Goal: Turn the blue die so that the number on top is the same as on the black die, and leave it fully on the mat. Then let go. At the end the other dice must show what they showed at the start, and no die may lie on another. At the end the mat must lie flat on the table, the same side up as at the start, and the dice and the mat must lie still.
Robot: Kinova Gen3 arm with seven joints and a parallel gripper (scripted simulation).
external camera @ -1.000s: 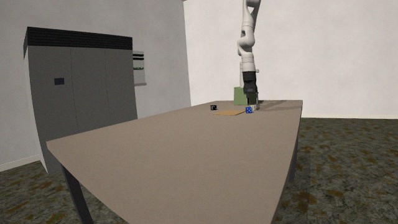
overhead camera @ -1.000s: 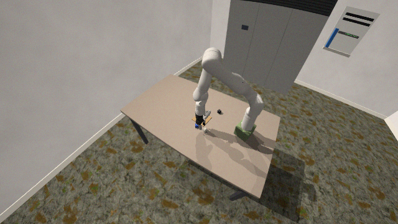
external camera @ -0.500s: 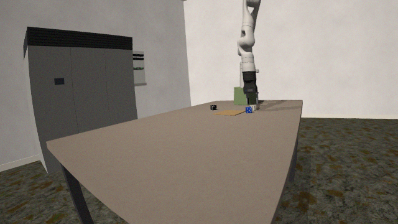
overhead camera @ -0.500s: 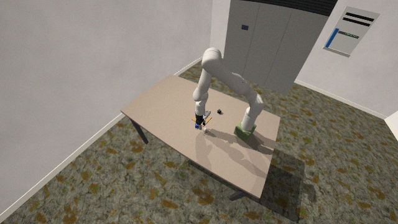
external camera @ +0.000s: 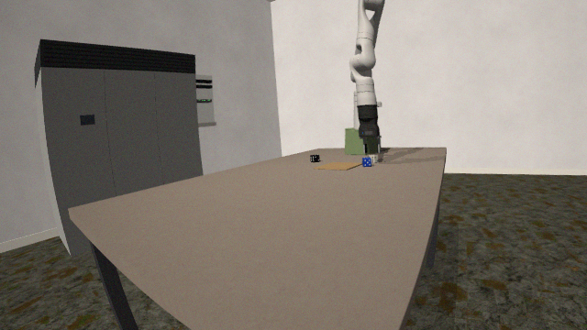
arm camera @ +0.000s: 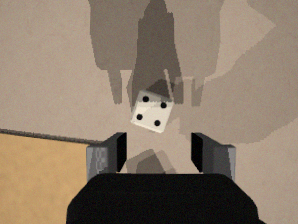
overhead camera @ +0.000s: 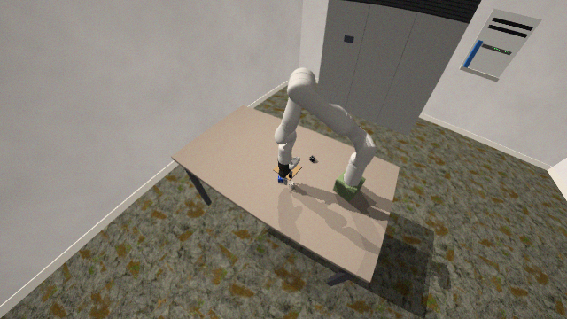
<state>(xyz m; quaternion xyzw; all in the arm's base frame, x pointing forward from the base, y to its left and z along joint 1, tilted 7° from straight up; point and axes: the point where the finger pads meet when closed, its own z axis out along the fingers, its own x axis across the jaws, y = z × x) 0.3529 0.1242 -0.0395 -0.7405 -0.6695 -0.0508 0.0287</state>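
The white die lies 40 mm below my hand and 30 mm behind it. From my hand the other things lie so: black die (270 mm to the right, 60 mm behind, 40 mm below); then tan mat (120 mm to the right, 60 mm below, 60 mm ahead); then blue die (60 mm ahead, 40 mm below, 10 mm to the right).
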